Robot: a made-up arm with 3 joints. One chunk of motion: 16 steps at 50 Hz.
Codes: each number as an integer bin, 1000 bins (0 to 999) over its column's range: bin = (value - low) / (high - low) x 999, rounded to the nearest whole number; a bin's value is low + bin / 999 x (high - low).
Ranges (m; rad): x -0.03..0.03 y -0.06..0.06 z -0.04..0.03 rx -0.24..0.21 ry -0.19..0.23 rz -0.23..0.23
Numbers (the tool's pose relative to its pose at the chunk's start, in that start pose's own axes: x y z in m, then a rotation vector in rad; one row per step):
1: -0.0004 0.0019 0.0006 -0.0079 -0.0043 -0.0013
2: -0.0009 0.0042 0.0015 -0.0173 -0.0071 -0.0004
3: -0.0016 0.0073 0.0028 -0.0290 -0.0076 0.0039
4: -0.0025 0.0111 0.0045 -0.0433 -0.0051 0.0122
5: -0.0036 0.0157 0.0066 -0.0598 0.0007 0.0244
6: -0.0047 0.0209 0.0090 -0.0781 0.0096 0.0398
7: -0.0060 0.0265 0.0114 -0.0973 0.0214 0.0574
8: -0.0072 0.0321 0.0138 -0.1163 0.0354 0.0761
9: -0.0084 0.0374 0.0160 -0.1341 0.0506 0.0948
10: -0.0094 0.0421 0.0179 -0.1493 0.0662 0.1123
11: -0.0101 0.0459 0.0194 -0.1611 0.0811 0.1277
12: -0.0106 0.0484 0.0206 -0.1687 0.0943 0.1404
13: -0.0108 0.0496 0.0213 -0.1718 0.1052 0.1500
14: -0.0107 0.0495 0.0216 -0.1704 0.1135 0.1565
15: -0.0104 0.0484 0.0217 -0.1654 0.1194 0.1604
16: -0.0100 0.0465 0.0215 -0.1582 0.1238 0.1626
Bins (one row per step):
1: 493 515 579 515 442 497
2: 485 534 592 494 435 499
3: 473 560 611 468 434 508
4: 458 592 635 437 440 526
5: 440 630 665 400 454 552
6: 421 673 699 359 475 586
7: 400 720 734 317 503 624
8: 380 767 768 275 536 665
9: 360 811 799 235 572 705
10: 343 850 826 201 609 743
11: 331 882 848 175 645 777
12: 323 902 865 158 676 804
13: 320 912 875 151 702 825
14: 321 912 879 155 722 839
15: 326 902 881 166 736 848
16: 333 887 878 182 746 853

